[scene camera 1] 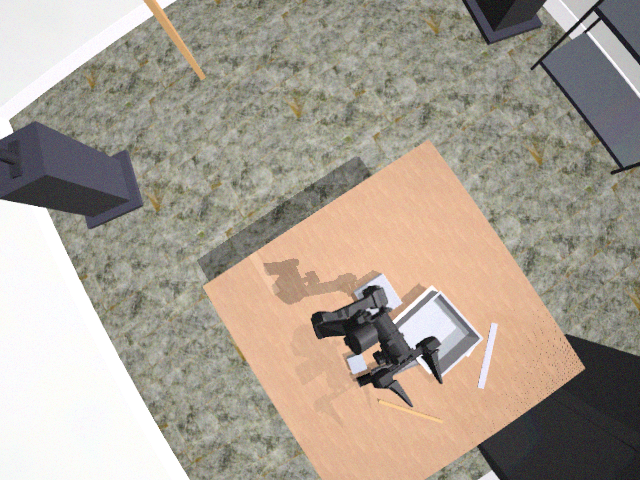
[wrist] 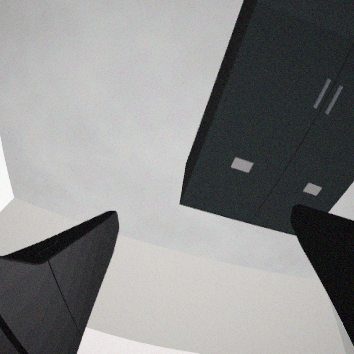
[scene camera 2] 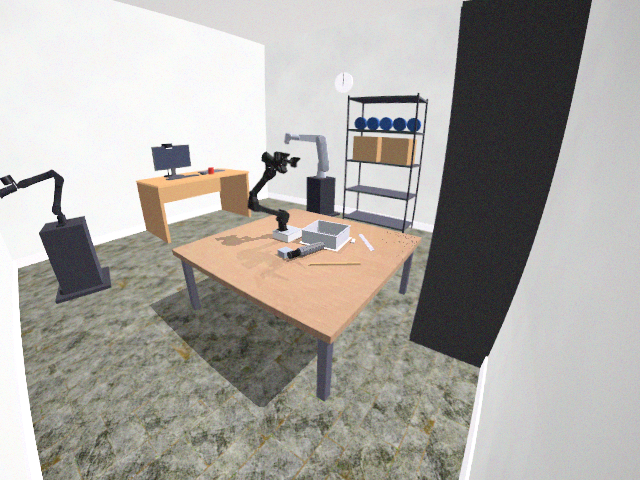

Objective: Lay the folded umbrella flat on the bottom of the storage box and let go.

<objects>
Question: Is the gripper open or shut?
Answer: Open.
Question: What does the storage box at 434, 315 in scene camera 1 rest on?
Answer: The table.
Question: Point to a storage box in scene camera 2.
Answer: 333, 235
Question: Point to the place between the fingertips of the gripper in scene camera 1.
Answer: At 427, 395
</objects>
